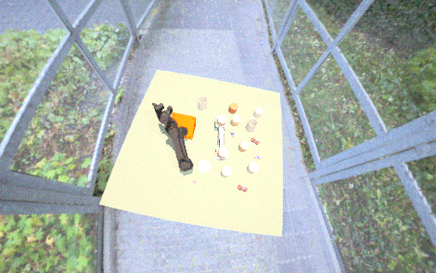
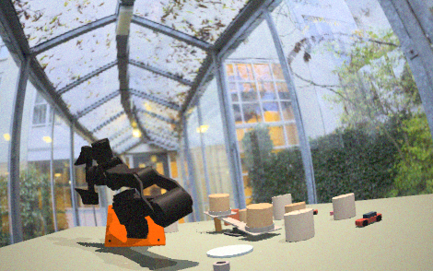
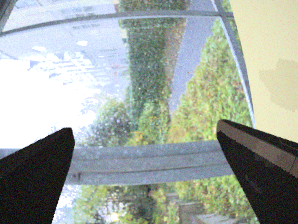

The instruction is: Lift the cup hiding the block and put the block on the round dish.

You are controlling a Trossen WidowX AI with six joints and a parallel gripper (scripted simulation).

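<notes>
Now: the pale green block 570 mm ahead of my gripper tip, 130 mm to the right of it and 180 mm below it. The rest, counted from my gripper tip: balance: 530 mm ahead, 200 mm below; then balance beam: 530 mm ahead, 190 mm below; then round pale dish: 460 mm ahead, 260 mm to the right, 220 mm below.
</notes>
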